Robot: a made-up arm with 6 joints. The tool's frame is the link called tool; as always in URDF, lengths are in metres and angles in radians.
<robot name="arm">
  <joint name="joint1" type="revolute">
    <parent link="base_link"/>
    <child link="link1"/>
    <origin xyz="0 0 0.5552" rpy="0 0 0"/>
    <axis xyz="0 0 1"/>
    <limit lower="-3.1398" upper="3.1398"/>
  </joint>
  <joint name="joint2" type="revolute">
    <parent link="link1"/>
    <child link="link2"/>
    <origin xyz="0 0 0" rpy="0 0 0"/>
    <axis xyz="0 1 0"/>
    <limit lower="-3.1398" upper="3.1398"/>
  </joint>
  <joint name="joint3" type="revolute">
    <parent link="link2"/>
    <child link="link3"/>
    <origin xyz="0 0 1.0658" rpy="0 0 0"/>
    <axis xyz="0 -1 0"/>
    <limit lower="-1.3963" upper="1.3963"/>
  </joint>
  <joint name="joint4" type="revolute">
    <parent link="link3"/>
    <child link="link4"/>
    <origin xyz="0 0 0" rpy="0 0 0"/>
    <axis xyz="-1 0 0"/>
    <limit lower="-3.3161" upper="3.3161"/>
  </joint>
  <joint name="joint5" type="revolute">
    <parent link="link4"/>
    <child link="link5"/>
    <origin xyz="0.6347 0 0" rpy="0 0 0"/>
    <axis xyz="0 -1 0"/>
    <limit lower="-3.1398" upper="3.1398"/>
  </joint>
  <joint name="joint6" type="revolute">
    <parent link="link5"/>
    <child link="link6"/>
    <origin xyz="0 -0.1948 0" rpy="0 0 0"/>
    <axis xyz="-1 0 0"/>
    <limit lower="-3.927" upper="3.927"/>
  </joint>
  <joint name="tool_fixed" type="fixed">
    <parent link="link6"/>
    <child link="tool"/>
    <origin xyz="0 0 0" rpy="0 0 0"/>
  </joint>
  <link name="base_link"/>
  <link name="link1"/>
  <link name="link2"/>
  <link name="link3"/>
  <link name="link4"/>
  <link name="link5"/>
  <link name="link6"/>
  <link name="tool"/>
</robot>
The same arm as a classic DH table. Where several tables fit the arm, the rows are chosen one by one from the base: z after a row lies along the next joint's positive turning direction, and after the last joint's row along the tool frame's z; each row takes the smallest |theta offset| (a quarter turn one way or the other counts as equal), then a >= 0, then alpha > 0; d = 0 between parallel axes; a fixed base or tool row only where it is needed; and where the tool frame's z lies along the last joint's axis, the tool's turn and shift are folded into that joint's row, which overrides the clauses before.
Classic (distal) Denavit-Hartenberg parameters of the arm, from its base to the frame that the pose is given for. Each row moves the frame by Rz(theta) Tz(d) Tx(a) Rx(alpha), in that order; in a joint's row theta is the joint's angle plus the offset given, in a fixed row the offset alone. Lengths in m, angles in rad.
joint1: a 0.0000  alpha -1.5708  d 0.5552  theta0 0.0000
joint2: a 1.0658  alpha 3.1416  d 0.0000  theta0 -1.5708
joint3: a 0.0000  alpha -1.5708  d 0.0000  theta0 0.0000
joint4: a 0.0000  alpha 1.5708  d -0.6347  theta0 0.0000
joint5: a 0.0000  alpha -1.5708  d 0.1948  theta0 0.0000
joint6: a 0.0000  alpha 1.5708  d 0.0000  theta0 1.5708
tool (fixed): a 0.0000  alpha 0.0000  d 0.0000  theta0 -1.5708
Joint limits (rad, base to tool): -3.1398..3.1398 -3.1398..3.1398 -1.3963..1.3963 -3.3161..3.3161 -3.1398..3.1398 -3.9270..3.9270

